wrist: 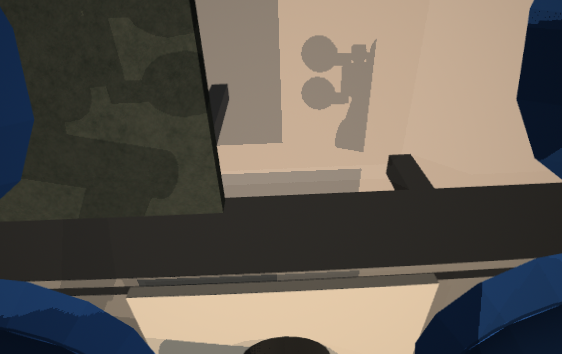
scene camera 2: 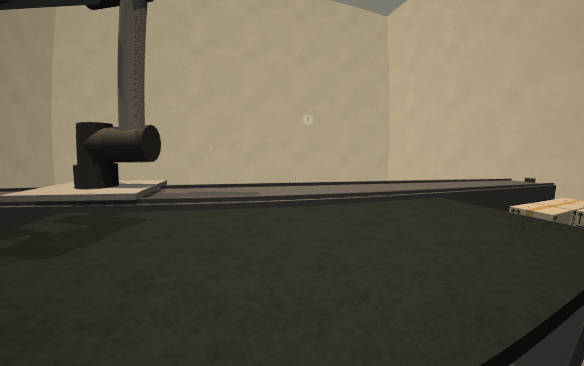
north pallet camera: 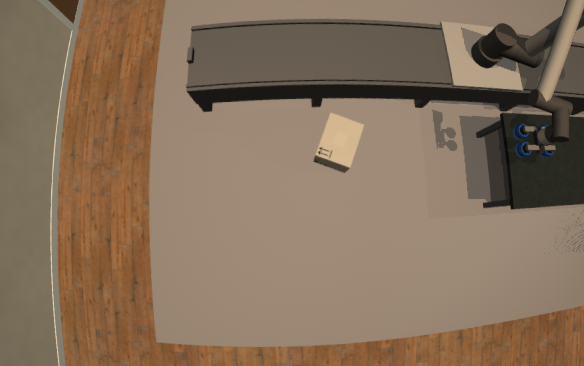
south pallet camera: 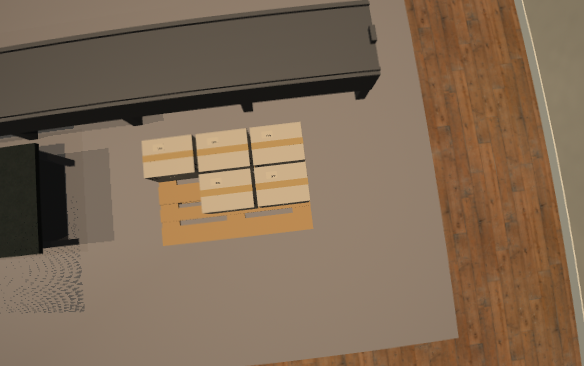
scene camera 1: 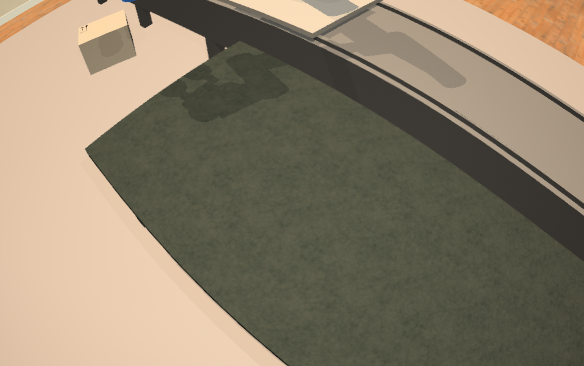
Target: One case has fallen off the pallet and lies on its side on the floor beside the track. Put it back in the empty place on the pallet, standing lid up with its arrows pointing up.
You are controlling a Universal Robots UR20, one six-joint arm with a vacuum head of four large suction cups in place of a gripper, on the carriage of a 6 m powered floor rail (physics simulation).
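Seen in the pictures: hand, tool point: (wrist: 282, 241) (north pallet camera: 531, 141); arm's base, link origin: (scene camera 2: 97, 186) (north pallet camera: 483, 55).
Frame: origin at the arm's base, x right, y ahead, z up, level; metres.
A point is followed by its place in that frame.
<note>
The fallen case (scene camera 1: 106, 44) {x 1.127, y 0.722, z -0.377 m} (north pallet camera: 341, 137) {x 1.254, y 0.656, z -0.289 m} lies on its side on the floor beside the track, turned at an angle, with printed arrows on its upward face. The pallet (south pallet camera: 235, 234) {x -3.246, y 1.323, z -0.426 m} holds several taped cases (south pallet camera: 225, 190) {x -3.256, y 0.998, z -0.136 m} (scene camera 2: 547, 207) {x -2.982, y 0.704, z -0.140 m}, lid up, in two rows. The row nearer the track has three cases, the other has two. The empty place is the corner of that second row nearest the table, where bare slats show. My vacuum head (north pallet camera: 535, 140) {x 0.000, y 0.850, z 0.399 m} is open, with nothing on its blue cups, and hangs over the table's end nearest the fallen case.
The dark green table (scene camera 1: 310, 200) {x -0.862, y 0.913, z -0.040 m} (scene camera 2: 280, 280) {x -0.862, y 1.051, z -0.040 m} (north pallet camera: 545, 185) {x -0.481, y 1.121, z -0.040 m} (south pallet camera: 17, 200) {x -1.762, y 0.905, z -0.041 m} (wrist: 50, 150) {x -0.393, y 0.655, z -0.040 m} stands beside the track (north pallet camera: 320, 55) (south pallet camera: 200, 65), between the fallen case and the pallet. The carriage plate (north pallet camera: 457, 60) {x 0.272, y 0.073, z 0.000 m} (scene camera 2: 50, 192) {x 0.134, y 0.220, z 0.000 m} (wrist: 280, 310) {x -0.008, y 0.233, z 0.000 m} bears the arm's base. Table legs (north pallet camera: 496, 204) (south pallet camera: 60, 242) stand at its ends.
</note>
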